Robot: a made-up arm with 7 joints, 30 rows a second.
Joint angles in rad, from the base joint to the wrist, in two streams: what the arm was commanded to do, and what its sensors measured. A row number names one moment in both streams.
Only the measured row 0 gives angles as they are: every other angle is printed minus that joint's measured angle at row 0.
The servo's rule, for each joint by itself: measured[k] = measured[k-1] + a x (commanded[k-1-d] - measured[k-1]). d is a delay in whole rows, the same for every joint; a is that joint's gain. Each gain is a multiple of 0.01, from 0.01 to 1. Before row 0 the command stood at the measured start. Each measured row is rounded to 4 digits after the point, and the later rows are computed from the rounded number. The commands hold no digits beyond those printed.
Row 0, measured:
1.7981 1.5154 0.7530 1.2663 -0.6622 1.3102 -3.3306
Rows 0 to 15, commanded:
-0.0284 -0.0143 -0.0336 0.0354 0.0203 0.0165 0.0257
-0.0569 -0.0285 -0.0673 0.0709 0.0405 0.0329 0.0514
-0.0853 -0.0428 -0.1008 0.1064 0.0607 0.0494 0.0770
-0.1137 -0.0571 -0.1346 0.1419 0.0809 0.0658 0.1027
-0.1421 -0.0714 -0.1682 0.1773 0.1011 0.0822 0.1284
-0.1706 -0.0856 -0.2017 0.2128 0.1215 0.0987 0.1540
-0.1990 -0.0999 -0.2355 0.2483 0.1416 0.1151 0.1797
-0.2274 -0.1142 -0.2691 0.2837 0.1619 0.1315 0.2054
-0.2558 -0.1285 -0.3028 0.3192 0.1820 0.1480 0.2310
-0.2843 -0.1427 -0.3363 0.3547 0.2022 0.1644 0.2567
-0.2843 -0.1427 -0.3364 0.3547 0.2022 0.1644 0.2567
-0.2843 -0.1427 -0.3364 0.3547 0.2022 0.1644 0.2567
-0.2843 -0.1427 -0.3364 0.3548 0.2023 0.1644 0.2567
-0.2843 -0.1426 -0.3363 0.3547 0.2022 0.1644 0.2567
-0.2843 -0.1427 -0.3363 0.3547 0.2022 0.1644 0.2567
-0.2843 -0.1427 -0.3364 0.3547 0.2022 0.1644 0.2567
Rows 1 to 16, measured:
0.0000 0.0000 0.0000 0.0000 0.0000 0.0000 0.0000
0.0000 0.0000 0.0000 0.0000 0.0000 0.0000 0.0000
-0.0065 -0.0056 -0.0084 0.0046 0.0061 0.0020 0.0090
-0.0181 -0.0145 -0.0231 0.0132 0.0164 0.0057 0.0238
-0.0336 -0.0255 -0.0425 0.0253 0.0297 0.0109 0.0424
-0.0520 -0.0378 -0.0655 0.0405 0.0451 0.0175 0.0635
-0.0727 -0.0509 -0.0912 0.0583 0.0619 0.0253 0.0862
-0.0952 -0.0644 -0.1188 0.0784 0.0798 0.0341 0.1099
-0.1191 -0.0782 -0.1480 0.1005 0.0983 0.0438 0.1343
-0.1440 -0.0922 -0.1783 0.1243 0.1174 0.0543 0.1592
-0.1697 -0.1064 -0.2094 0.1496 0.1368 0.0655 0.1843
-0.1961 -0.1206 -0.2411 0.1763 0.1564 0.0774 0.2096
-0.2164 -0.1292 -0.2649 0.1995 0.1701 0.0878 0.2261
-0.2320 -0.1345 -0.2828 0.2197 0.1797 0.0970 0.2368
-0.2440 -0.1377 -0.2962 0.2373 0.1865 0.1051 0.2438
-0.2533 -0.1396 -0.3062 0.2526 0.1912 0.1122 0.2483
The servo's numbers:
d 2
a 0.23 0.39 0.25 0.13 0.30 0.12 0.35

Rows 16 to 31, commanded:
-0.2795 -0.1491 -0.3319 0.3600 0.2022 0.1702 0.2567
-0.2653 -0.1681 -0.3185 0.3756 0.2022 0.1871 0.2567
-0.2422 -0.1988 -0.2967 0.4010 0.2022 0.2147 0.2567
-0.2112 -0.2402 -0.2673 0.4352 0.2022 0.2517 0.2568
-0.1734 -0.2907 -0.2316 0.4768 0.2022 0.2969 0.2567
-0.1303 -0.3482 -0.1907 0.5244 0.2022 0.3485 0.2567
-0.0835 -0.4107 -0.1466 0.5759 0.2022 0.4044 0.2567
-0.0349 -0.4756 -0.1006 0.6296 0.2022 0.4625 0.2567
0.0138 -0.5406 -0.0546 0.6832 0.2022 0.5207 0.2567
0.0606 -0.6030 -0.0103 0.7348 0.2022 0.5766 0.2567
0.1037 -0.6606 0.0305 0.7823 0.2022 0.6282 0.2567
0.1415 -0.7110 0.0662 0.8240 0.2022 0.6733 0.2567
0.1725 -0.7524 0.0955 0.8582 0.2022 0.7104 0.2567
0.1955 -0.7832 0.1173 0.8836 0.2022 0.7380 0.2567
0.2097 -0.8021 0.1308 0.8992 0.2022 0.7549 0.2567
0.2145 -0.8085 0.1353 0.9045 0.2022 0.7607 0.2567
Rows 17 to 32, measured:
-0.2604 -0.1408 -0.3137 0.2659 0.1945 0.1185 0.2512
-0.2659 -0.1415 -0.3194 0.2774 0.1968 0.1240 0.2531
-0.2690 -0.1445 -0.3225 0.2881 0.1984 0.1295 0.2544
-0.2681 -0.1537 -0.3215 0.2995 0.1995 0.1364 0.2552
-0.2621 -0.1713 -0.3153 0.3127 0.2003 0.1458 0.2557
-0.2504 -0.1982 -0.3033 0.3286 0.2009 0.1585 0.2561
-0.2327 -0.2343 -0.2854 0.3479 0.2013 0.1751 0.2563
-0.2091 -0.2787 -0.2617 0.3708 0.2016 0.1959 0.2564
-0.1802 -0.3302 -0.2329 0.3975 0.2018 0.2209 0.2565
-0.1468 -0.3869 -0.1998 0.4277 0.2019 0.2499 0.2566
-0.1099 -0.4468 -0.1635 0.4609 0.2020 0.2824 0.2566
-0.0707 -0.5077 -0.1252 0.4965 0.2021 0.3177 0.2566
-0.0306 -0.5673 -0.0863 0.5337 0.2021 0.3550 0.2566
0.0090 -0.6233 -0.0482 0.5714 0.2021 0.3932 0.2566
0.0466 -0.6736 -0.0123 0.6087 0.2021 0.4313 0.2566
0.0808 -0.7163 0.0201 0.6444 0.2021 0.4681 0.2566

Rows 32 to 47, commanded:
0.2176 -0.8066 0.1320 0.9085 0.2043 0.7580 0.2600
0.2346 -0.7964 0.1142 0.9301 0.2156 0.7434 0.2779
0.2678 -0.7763 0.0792 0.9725 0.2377 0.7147 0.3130
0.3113 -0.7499 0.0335 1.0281 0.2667 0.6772 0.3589
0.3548 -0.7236 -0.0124 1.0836 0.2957 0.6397 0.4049
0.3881 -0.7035 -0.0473 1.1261 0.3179 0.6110 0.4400
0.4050 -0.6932 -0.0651 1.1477 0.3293 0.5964 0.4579
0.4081 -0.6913 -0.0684 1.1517 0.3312 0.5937 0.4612
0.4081 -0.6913 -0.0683 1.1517 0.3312 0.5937 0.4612
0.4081 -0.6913 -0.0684 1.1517 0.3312 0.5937 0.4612
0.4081 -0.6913 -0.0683 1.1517 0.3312 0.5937 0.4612
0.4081 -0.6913 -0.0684 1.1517 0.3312 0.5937 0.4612
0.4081 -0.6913 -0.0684 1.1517 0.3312 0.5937 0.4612
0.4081 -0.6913 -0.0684 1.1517 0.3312 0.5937 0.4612
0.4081 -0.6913 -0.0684 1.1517 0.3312 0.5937 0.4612
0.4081 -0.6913 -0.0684 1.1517 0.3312 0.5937 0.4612
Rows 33 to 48, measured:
0.1104 -0.7498 0.0478 0.6775 0.2021 0.5025 0.2566
0.1343 -0.7727 0.0697 0.7070 0.2021 0.5335 0.2566
0.1535 -0.7859 0.0853 0.7332 0.2028 0.5604 0.2578
0.1722 -0.7900 0.0925 0.7588 0.2066 0.5824 0.2648
0.1942 -0.7847 0.0892 0.7866 0.2159 0.5983 0.2817
0.2211 -0.7711 0.0753 0.8180 0.2311 0.6078 0.3087
0.2519 -0.7526 0.0534 0.8525 0.2505 0.6116 0.3424
0.2832 -0.7335 0.0282 0.8881 0.2707 0.6115 0.3766
0.3112 -0.7178 0.0049 0.9218 0.2883 0.6097 0.4051
0.3335 -0.7075 -0.0134 0.9517 0.3012 0.6078 0.4247
0.3507 -0.7012 -0.0271 0.9777 0.3102 0.6061 0.4375
0.3639 -0.6973 -0.0374 1.0003 0.3165 0.6046 0.4458
0.3741 -0.6950 -0.0451 1.0200 0.3209 0.6033 0.4512
0.3819 -0.6936 -0.0509 1.0371 0.3240 0.6021 0.4547
0.3879 -0.6927 -0.0553 1.0520 0.3262 0.6011 0.4570
0.3925 -0.6922 -0.0586 1.0650 0.3277 0.6002 0.4585

